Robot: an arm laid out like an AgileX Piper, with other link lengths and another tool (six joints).
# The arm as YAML. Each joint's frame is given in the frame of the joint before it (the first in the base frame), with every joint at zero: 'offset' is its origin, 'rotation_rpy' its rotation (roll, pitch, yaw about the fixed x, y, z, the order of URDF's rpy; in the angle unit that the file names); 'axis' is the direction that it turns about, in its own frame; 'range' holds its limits. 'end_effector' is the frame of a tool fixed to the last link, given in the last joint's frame.
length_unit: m
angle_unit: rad
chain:
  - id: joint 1
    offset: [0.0, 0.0, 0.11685]
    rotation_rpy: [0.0, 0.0, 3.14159]
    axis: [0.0, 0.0, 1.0]
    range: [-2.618, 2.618]
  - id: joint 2
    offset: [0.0, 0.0, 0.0]
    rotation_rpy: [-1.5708, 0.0, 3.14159]
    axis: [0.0, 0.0, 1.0]
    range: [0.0, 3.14]
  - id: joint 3
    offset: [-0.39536, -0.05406, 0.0]
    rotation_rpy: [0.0, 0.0, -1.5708]
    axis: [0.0, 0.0, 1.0]
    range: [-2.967, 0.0]
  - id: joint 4
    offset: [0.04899, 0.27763, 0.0]
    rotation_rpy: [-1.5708, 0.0, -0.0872]
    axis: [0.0, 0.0, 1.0]
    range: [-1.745, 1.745]
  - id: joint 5
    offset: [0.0, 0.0, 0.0]
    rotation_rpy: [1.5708, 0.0, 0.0]
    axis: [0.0, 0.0, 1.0]
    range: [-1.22, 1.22]
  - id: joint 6
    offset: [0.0, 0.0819, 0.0]
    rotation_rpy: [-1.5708, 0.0, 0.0]
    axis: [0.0, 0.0, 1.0]
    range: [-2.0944, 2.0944]
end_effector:
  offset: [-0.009, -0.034, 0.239]
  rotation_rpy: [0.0, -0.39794, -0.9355]
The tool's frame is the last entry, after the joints.
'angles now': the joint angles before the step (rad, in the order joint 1, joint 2, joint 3, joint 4, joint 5, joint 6). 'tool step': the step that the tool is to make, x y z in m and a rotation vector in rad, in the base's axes. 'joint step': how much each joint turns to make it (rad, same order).
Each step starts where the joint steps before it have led.
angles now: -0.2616, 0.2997, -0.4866, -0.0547, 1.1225, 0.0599
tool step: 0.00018, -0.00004, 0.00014, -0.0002, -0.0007, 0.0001
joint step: 0.0001, 0.0000, 0.0000, 0.0000, -0.0008, 0.0000
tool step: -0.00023, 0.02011, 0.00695, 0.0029, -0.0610, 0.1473
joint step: 0.1450, -0.0575, 0.0000, 0.0133, -0.0017, 0.0023
